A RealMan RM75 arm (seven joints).
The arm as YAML. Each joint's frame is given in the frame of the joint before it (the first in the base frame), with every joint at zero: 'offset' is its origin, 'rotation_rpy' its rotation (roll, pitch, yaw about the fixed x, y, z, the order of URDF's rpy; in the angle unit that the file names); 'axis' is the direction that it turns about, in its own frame. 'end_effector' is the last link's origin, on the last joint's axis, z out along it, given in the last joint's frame.
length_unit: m
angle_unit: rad
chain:
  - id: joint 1
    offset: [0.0, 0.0, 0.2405]
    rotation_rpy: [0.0, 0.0, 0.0]
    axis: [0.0, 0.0, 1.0]
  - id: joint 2
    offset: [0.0, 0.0, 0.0]
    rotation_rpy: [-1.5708, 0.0, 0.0]
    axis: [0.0, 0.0, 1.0]
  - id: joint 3
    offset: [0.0, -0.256, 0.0]
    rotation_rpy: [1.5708, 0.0, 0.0]
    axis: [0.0, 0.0, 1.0]
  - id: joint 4
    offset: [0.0, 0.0, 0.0]
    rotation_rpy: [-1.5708, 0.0, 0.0]
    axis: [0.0, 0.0, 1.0]
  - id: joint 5
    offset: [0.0, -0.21, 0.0]
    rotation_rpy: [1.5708, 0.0, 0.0]
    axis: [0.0, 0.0, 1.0]
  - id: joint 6
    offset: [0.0, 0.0, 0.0]
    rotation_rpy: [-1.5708, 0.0, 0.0]
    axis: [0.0, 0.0, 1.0]
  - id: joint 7
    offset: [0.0, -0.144, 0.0]
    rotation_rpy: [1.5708, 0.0, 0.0]
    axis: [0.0, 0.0, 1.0]
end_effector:
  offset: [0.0, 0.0, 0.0]
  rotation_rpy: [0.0, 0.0, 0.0]
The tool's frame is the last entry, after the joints.
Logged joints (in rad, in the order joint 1, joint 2, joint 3, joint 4, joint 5, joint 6, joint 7), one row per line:
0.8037 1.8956 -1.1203 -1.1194 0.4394 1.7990 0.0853
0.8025 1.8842 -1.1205 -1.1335 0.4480 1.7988 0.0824
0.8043 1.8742 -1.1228 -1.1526 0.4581 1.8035 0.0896
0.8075 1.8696 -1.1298 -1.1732 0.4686 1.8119 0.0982
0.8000 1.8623 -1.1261 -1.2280 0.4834 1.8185 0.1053
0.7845 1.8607 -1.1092 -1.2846 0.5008 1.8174 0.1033
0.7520 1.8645 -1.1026 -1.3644 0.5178 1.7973 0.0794
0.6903 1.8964 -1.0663 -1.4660 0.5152 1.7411 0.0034
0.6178 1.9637 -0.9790 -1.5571 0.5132 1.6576 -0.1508
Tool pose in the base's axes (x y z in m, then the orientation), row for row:
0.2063 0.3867 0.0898 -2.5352 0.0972 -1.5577
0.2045 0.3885 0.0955 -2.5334 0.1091 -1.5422
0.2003 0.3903 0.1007 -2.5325 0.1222 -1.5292
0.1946 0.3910 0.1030 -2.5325 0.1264 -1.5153
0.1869 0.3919 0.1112 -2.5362 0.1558 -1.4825
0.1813 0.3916 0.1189 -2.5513 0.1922 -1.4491
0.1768 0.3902 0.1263 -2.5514 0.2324 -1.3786
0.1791 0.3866 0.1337 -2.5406 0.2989 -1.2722
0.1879 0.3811 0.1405 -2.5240 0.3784 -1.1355
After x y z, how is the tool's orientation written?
As angles about the fixed x, y, z axes (roll, pitch, yaw), in radians.
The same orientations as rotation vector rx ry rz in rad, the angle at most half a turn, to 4 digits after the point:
-1.8244 1.8563 -0.4818
-1.8286 1.8390 -0.4656
-1.8305 1.8247 -0.4482
-1.8393 1.8106 -0.4388
-1.8501 1.7783 -0.3932
-1.8647 1.7506 -0.3306
-1.8959 1.6789 -0.2613
-1.9283 1.5680 -0.1563
-1.9657 1.4295 -0.0245

